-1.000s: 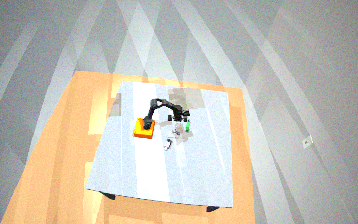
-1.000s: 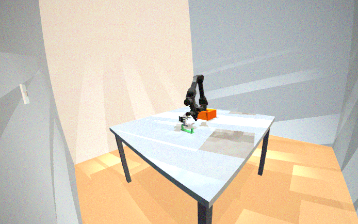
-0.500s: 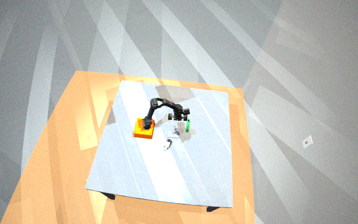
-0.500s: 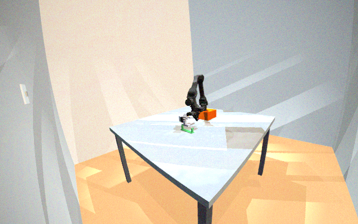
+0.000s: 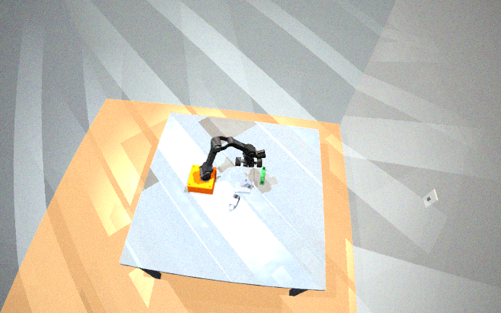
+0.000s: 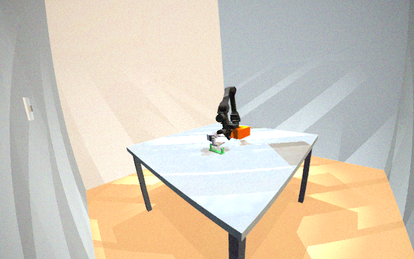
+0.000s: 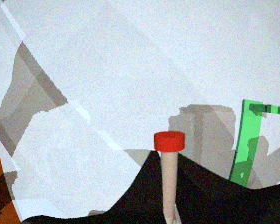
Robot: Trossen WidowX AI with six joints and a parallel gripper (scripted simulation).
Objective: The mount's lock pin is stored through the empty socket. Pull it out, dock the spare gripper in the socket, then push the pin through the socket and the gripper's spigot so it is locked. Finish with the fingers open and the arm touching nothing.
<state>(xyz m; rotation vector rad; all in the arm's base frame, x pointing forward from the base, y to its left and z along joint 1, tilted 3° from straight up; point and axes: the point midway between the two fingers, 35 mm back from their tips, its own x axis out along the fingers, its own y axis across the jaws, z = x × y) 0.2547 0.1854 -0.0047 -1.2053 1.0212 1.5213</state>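
Now: gripper tip 12 cm short of the green bracket, 1 cm to the left of it and 4 cm above it. Also, from my gripper tip: spare gripper (2 cm behind, 29 cm to the right, 4 cm below); then mount (3 cm ahead, 14 cm to the right, 1 cm below).
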